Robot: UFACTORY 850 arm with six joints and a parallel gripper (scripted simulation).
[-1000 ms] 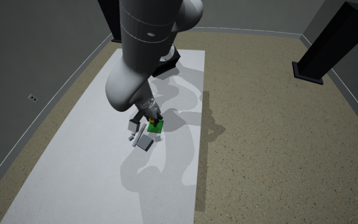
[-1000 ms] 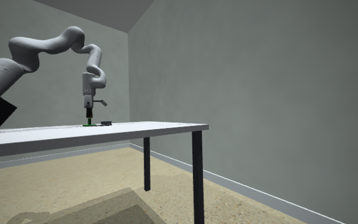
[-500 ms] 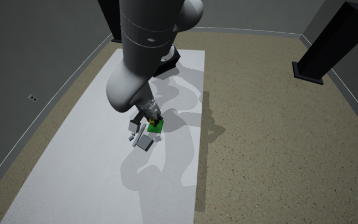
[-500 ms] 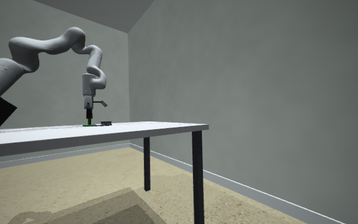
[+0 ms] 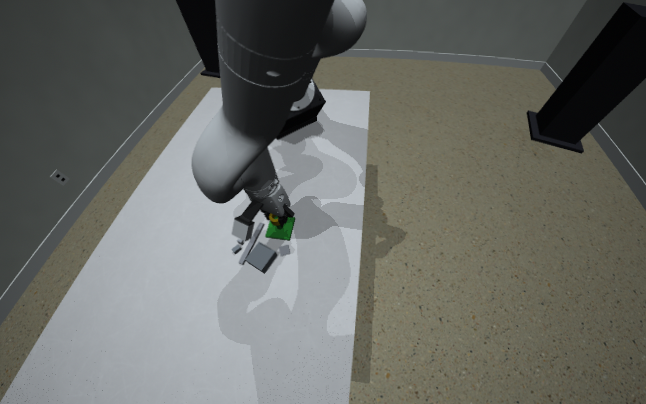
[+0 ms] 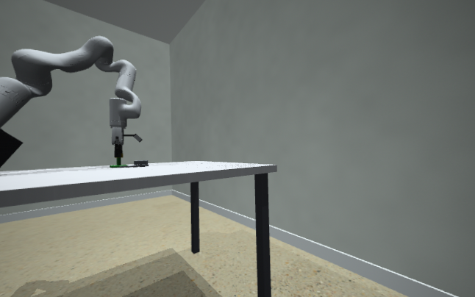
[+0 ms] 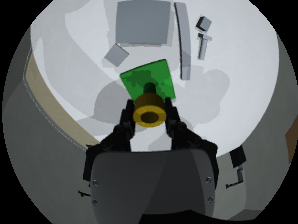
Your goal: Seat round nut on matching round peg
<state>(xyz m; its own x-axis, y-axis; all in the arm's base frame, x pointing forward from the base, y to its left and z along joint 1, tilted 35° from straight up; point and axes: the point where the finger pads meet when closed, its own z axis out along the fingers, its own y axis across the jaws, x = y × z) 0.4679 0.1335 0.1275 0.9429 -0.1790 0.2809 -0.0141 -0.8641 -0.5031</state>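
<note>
The long grey bar lies 8 cm ahead of my hand, 7 cm below it and 6 cm to the right of it. Also, from my hand: grey slab 11 cm ahead, 6 cm below.
</note>
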